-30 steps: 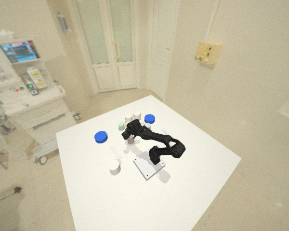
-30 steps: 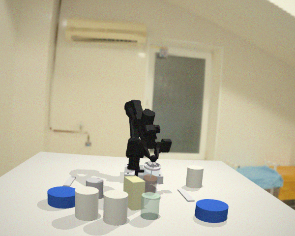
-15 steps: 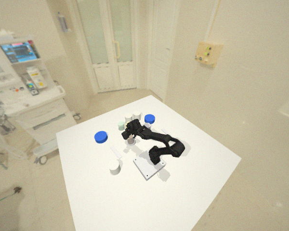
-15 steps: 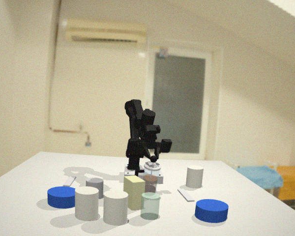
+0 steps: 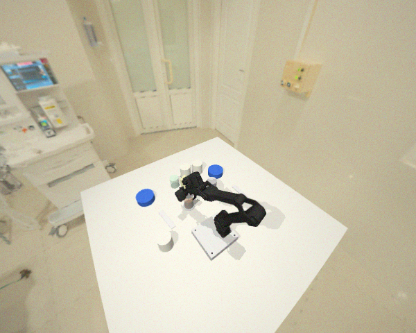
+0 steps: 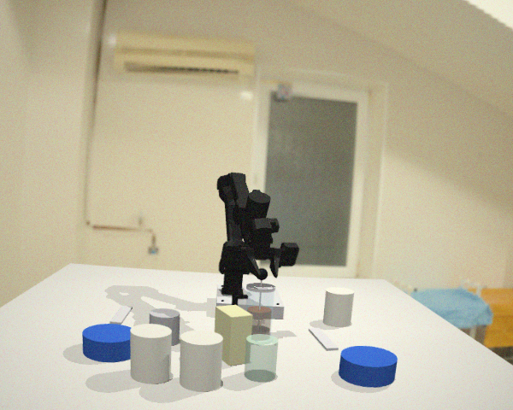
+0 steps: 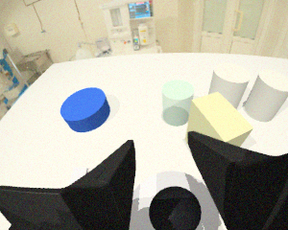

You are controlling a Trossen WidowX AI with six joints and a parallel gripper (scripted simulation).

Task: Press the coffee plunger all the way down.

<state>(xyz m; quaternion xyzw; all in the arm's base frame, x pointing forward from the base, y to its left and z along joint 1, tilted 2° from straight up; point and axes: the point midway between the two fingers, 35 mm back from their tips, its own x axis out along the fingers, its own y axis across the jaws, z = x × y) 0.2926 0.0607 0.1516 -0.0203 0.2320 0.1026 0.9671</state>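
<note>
The coffee press is 40 mm behind my gripper tip, 30 mm to the right of it and 90 mm below it. Round my gripper tip: pale yellow block (80 mm ahead, 80 mm to the right, 120 mm below); then pale green glass (180 mm ahead, 20 mm to the right, 130 mm below).
</note>
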